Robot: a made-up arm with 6 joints.
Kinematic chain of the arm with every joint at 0, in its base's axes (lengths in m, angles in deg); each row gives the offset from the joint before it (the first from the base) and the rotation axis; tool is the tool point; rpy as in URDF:
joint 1: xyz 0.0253 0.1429 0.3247 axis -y
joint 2: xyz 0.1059 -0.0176 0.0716 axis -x
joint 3: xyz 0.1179 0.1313 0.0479 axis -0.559 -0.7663 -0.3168
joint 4: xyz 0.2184 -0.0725 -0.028 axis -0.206 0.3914 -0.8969
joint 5: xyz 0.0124 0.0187 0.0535 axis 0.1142 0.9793 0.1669
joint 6: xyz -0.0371 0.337 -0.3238 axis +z
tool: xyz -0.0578 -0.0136 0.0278 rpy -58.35 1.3 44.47
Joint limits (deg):
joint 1: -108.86..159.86
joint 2: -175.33..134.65
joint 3: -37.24..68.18
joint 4: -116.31..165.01
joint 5: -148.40..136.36
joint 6: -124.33..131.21
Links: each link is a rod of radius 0.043 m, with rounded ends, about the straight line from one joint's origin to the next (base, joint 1, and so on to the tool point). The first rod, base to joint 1, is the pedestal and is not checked.
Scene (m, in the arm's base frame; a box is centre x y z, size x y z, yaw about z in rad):
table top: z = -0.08
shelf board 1: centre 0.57 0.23 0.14 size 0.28 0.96 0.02 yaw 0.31
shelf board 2: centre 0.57 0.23 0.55 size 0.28 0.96 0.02 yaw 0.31
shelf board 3: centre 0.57 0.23 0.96 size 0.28 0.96 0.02 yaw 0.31
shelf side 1: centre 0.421 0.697 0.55 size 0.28 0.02 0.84 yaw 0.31
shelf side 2: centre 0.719 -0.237 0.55 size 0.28 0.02 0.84 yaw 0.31
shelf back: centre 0.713 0.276 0.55 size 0.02 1 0.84 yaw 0.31
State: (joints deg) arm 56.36 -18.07 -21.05 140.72 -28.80 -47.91
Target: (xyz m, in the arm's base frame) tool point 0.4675 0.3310 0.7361
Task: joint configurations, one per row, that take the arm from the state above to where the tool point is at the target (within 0.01 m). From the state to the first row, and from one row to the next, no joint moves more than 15 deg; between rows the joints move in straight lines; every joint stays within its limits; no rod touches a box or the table.
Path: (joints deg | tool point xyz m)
1: 66.90 -24.15 -24.52 152.86 -40.85 -42.62 | 0.3638 0.2784 0.3309
2: 77.43 -30.23 -28.00 165.01 -52.90 -37.34 | 0.2510 0.2362 0.3262
3: 87.41 -29.65 -18.81 159.53 -44.91 -39.26 | 0.3018 0.2630 0.4387
4: 97.38 -29.06 -9.61 154.06 -36.92 -41.18 | 0.3025 0.2700 0.5842
5: 107.36 -28.48 -0.42 148.58 -28.93 -43.11 | 0.2370 0.2571 0.7361
6: 96.88 -26.00 -0.97 141.09 -22.65 -44.97 | 0.3120 0.2765 0.7550
7: 86.40 -23.51 -1.52 133.59 -16.36 -46.83 | 0.3903 0.3012 0.7554
8: 75.93 -21.02 -2.07 126.10 -10.08 -48.70 | 0.4675 0.3310 0.7362

